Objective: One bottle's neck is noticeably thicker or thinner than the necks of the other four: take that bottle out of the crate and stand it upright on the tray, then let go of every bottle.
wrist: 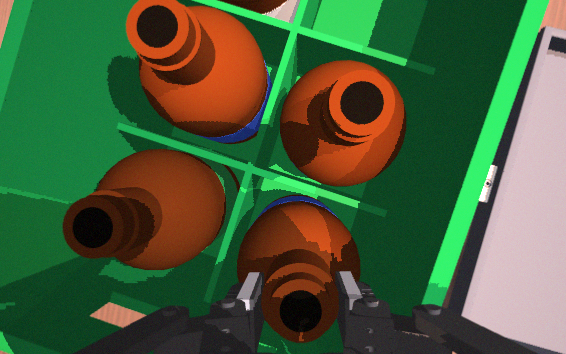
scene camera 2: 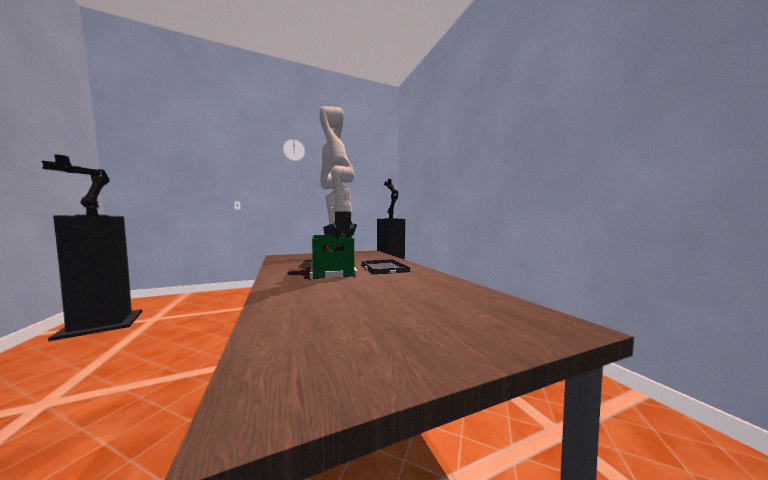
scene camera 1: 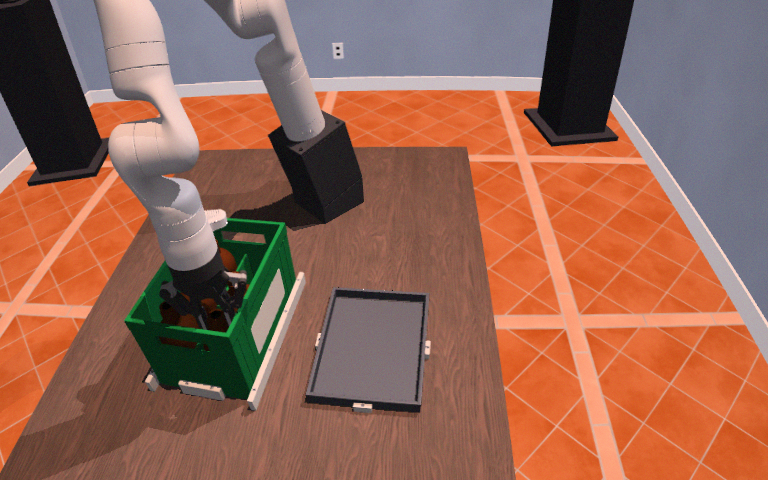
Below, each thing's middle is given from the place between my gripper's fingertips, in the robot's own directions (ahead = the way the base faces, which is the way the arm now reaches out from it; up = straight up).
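Labels:
There's a grey tray (scene camera 1: 371, 350) that's 25 cm to the left of my hand, 13 cm below it and 2 cm behind it, and going by their middles it's the farthest from my hand of the things named here. The white strip (scene camera 1: 263, 375) is 8 cm to the left of my hand, 7 cm behind it and 12 cm below it. As for the green crate (scene camera 1: 235, 357), my hand is 10 cm past it, 2 cm to the left of it and 5 cm above it; of these, measured to their middles, the crate is the nearest to my hand.

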